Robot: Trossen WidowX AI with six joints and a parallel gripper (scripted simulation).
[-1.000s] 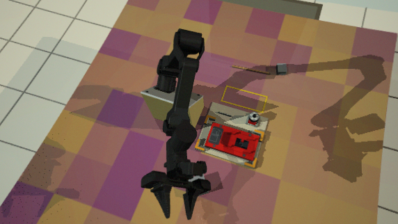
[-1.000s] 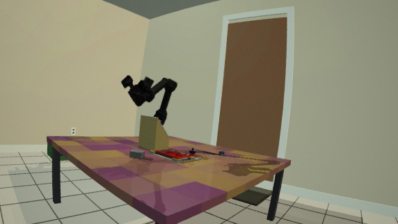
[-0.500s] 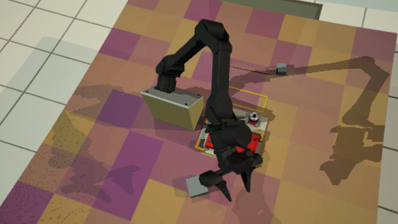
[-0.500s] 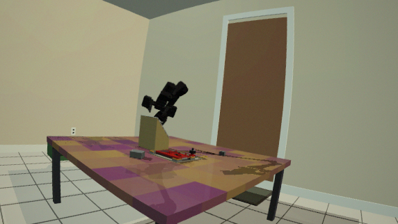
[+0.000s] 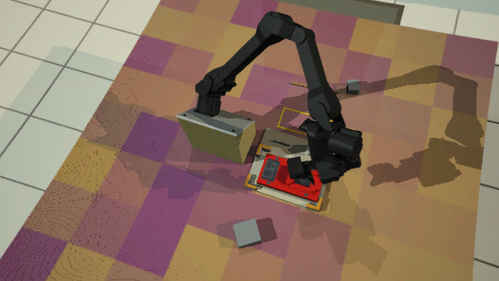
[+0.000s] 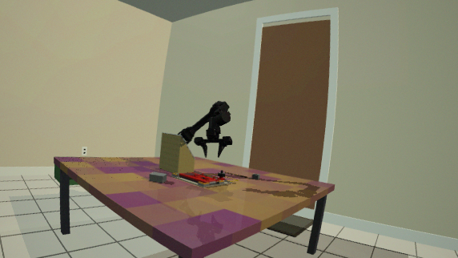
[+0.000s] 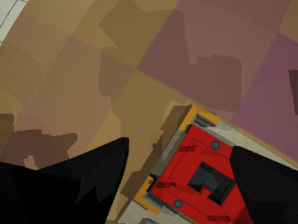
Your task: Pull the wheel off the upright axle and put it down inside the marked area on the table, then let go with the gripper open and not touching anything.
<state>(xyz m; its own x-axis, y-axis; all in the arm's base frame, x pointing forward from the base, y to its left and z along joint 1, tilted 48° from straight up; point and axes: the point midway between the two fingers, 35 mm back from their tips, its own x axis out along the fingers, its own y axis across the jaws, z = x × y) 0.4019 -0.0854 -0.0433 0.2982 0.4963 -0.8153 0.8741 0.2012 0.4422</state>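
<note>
My gripper tip is now 5 cm past the dark wheel, 15 cm to the right of it and 11 cm above it. Also, from my gripper tip: thin rod 13 cm behind, 39 cm to the left, 14 cm below; then grey cube 18 cm behind, 19 cm to the right, 13 cm below.
</note>
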